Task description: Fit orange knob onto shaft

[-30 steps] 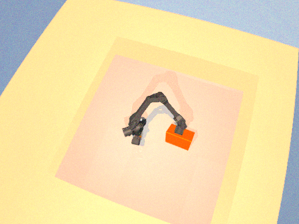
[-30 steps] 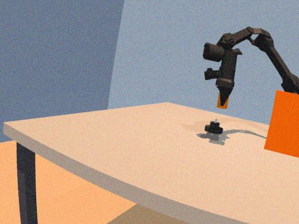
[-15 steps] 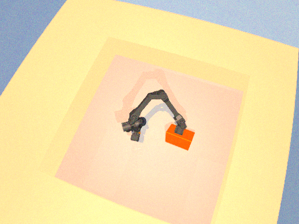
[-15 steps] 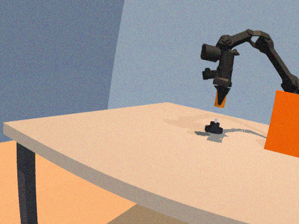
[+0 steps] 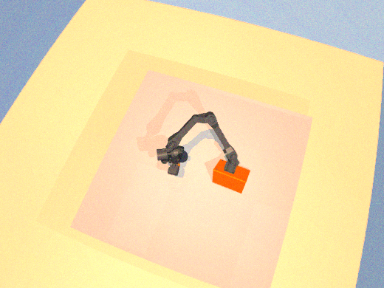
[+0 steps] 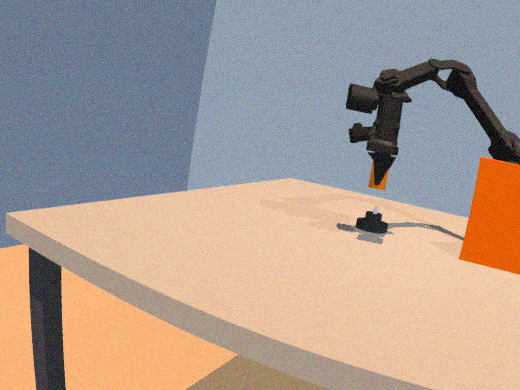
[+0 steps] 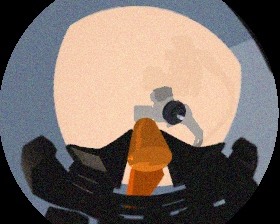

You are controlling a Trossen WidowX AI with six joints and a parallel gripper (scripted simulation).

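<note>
Now: gripper tip 110 mm to the left of the dark round pedestal, 100 mm above it and 20 mm short of it. Round my gripper tip: orange knob: 30 mm above.
</note>
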